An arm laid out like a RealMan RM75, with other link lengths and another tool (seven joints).
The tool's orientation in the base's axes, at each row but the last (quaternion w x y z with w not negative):
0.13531 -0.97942 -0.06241 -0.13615
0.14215 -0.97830 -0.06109 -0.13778
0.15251 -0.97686 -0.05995 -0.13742
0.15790 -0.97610 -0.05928 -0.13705
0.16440 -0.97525 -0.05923 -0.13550
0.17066 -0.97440 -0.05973 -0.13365
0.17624 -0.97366 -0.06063 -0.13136
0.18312 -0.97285 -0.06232 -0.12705
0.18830 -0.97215 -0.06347 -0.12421
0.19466 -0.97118 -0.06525 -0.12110
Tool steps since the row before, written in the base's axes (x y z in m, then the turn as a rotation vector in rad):
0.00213 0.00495 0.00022 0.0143 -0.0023 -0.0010
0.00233 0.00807 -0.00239 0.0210 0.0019 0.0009
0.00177 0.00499 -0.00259 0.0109 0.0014 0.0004
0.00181 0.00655 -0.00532 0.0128 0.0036 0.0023
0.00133 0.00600 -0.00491 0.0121 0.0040 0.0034
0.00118 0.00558 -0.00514 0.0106 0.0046 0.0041
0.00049 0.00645 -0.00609 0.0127 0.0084 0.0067
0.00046 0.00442 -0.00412 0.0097 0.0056 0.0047
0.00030 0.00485 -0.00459 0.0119 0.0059 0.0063
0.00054 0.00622 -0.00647 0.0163 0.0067 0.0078
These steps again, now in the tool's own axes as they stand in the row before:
0.00252 -0.00445 0.00172 0.0132 0.0047 0.0038
0.00219 -0.00669 0.00517 0.0205 0.0013 0.0050
0.00132 -0.00371 0.00438 0.0106 0.0003 0.0028
0.00068 -0.00434 0.00743 0.0131 -0.0020 0.0023
0.00030 -0.00393 0.00681 0.0128 -0.0029 0.0012
0.00008 -0.00340 0.00689 0.0116 -0.0039 0.0004
-0.00076 -0.00393 0.00793 0.0146 -0.0079 -0.0001
-0.00034 -0.00261 0.00546 0.0110 -0.0052 0.0000
-0.00056 -0.00281 0.00604 0.0136 -0.0056 -0.0008
-0.00067 -0.00326 0.00835 0.0182 -0.0061 -0.0009

